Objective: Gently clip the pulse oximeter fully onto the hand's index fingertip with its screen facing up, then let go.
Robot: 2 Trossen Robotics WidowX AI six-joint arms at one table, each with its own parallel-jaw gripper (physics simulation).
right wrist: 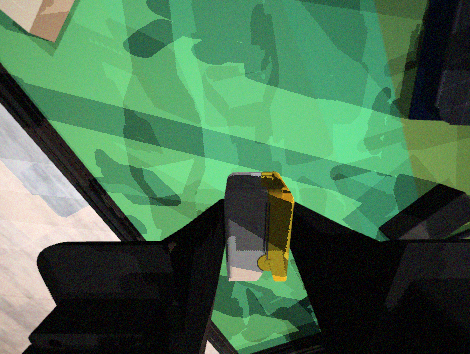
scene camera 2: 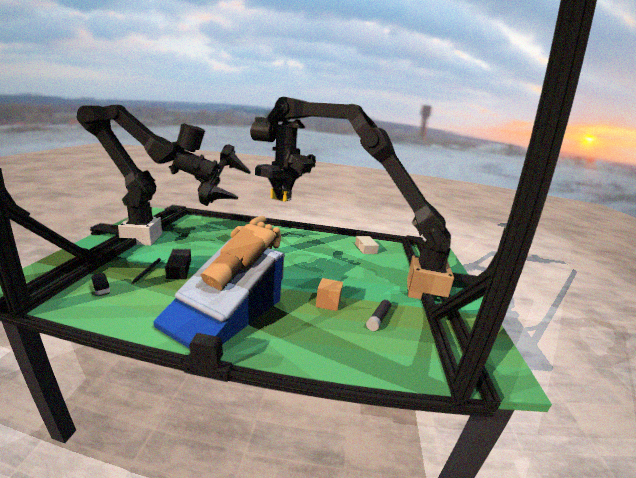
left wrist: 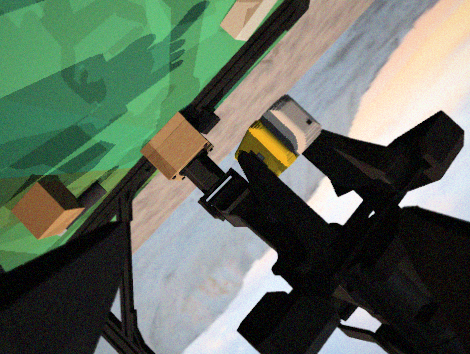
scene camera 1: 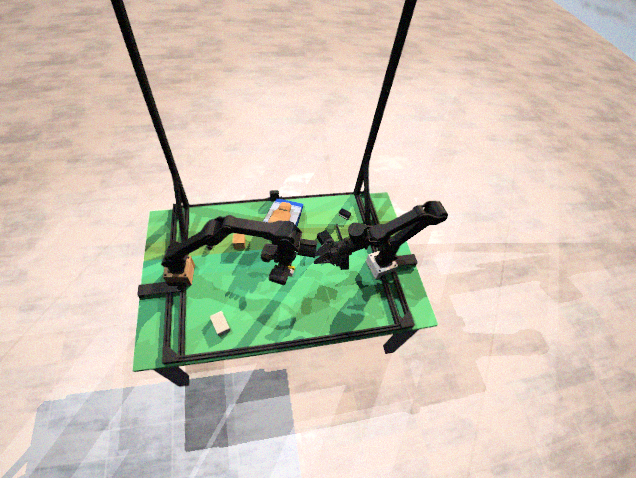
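The pulse oximeter, grey on one half and yellow on the other, is between the fingers of my right gripper, which is shut on it and points down. They are in the air beyond the hand's fingers in scene camera 2. The screen cannot be made out. The tan hand lies on a white-topped blue wedge, its fingers pointing away from scene camera 2. My left gripper is open and empty, left of the right gripper there. The arms partly hide the hand in scene camera 1.
An orange cube and a dark cylinder lie right of the wedge in scene camera 2. A pale block is farther back. A black box, a thin black stick and a small black-and-white object lie left.
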